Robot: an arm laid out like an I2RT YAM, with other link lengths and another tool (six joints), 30 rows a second.
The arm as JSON. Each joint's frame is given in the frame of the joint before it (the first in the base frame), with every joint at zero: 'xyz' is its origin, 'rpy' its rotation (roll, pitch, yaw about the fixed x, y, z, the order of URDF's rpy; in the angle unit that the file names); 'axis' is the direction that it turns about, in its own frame. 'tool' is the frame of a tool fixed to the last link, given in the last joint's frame.
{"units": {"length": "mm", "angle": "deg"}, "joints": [
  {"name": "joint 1", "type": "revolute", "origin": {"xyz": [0.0, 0.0, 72.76], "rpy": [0.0, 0.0, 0.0]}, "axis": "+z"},
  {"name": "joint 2", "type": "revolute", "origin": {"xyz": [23.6, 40.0, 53.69], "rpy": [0.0, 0.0, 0.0]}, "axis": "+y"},
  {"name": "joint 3", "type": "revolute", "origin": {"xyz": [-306.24, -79.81, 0.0], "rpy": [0.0, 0.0, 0.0]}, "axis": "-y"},
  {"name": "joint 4", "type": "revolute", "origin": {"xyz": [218.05, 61.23, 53.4], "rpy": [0.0, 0.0, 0.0]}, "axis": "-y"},
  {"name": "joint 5", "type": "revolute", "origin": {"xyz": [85.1, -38.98, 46.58], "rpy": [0.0, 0.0, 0.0]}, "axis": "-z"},
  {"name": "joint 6", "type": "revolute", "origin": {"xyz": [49.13, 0.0, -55.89], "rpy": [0.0, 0.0, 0.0]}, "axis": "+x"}
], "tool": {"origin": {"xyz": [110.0, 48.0, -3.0], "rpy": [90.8, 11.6, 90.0]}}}
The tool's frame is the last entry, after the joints.
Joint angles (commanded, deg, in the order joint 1, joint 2, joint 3, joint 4, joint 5, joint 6), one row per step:
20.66 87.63 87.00 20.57 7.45 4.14
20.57 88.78 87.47 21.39 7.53 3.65
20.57 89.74 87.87 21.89 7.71 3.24
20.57 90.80 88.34 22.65 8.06 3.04
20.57 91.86 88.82 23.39 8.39 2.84
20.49 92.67 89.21 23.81 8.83 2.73
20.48 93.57 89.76 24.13 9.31 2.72
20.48 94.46 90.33 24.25 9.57 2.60
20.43 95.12 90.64 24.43 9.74 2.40
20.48 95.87 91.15 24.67 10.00 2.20
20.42 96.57 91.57 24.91 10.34 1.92
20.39 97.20 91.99 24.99 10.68 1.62
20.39 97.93 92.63 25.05 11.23 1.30
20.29 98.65 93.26 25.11 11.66 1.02
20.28 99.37 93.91 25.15 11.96 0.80
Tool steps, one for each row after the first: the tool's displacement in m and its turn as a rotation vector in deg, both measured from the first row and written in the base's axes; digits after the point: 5 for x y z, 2 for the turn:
0.00665 0.00147 -0.00220 -0.37 -0.22 -0.33
0.01232 0.00305 -0.00482 -0.72 -0.23 -0.64
0.01839 0.00425 -0.00651 -0.73 -0.38 -1.04
0.02441 0.00550 -0.00832 -0.75 -0.53 -1.42
0.02963 0.00537 -0.01013 -0.71 -0.49 -1.95
0.03508 0.00583 -0.01181 -0.57 -0.40 -2.41
0.04035 0.00700 -0.01427 -0.68 -0.20 -2.69
0.04451 0.00755 -0.01676 -0.87 -0.06 -2.97
0.04862 0.00876 -0.01820 -0.97 -0.06 -3.23
0.05303 0.00878 -0.02004 -1.14 -0.03 -3.70
0.05705 0.00893 -0.02200 -1.36 0.09 -4.15
0.06154 0.00889 -0.02319 -1.50 0.14 -4.78
0.06613 0.00827 -0.02440 -1.63 0.18 -5.37
0.07022 0.00875 -0.02555 -1.75 0.21 -5.74

